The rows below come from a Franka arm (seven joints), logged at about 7 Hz.
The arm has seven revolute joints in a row. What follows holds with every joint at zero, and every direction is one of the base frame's.
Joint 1 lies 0.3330 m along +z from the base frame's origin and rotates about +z.
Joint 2 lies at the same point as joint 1 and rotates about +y.
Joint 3 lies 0.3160 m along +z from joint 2 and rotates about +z.
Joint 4 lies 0.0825 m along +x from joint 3 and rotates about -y.
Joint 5 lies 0.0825 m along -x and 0.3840 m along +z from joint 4 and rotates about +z.
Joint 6 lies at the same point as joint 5 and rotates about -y.
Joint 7 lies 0.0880 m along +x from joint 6 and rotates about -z.
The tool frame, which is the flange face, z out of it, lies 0.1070 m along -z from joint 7; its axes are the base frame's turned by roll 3.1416, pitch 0.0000 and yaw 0.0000 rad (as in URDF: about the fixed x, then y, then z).
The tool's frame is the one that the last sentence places.
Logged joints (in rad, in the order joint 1, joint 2, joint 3, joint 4, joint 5, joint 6, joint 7), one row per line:
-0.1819, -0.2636, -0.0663, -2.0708, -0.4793, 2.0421, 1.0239
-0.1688, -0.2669, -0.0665, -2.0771, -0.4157, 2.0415, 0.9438
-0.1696, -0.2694, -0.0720, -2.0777, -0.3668, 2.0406, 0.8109
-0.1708, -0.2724, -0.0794, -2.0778, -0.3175, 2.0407, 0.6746
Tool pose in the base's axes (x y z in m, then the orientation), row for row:
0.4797, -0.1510, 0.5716, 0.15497, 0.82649, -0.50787, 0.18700
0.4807, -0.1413, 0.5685, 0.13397, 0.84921, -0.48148, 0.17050
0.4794, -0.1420, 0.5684, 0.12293, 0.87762, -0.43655, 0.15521
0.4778, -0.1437, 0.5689, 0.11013, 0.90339, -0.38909, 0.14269
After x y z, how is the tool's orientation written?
As a quaternion, w x y z.
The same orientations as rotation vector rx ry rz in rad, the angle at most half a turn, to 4 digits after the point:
2.3679, -1.4551, 0.5358
2.4618, -1.3958, 0.4943
2.5602, -1.2735, 0.4528
2.6549, -1.1434, 0.4193

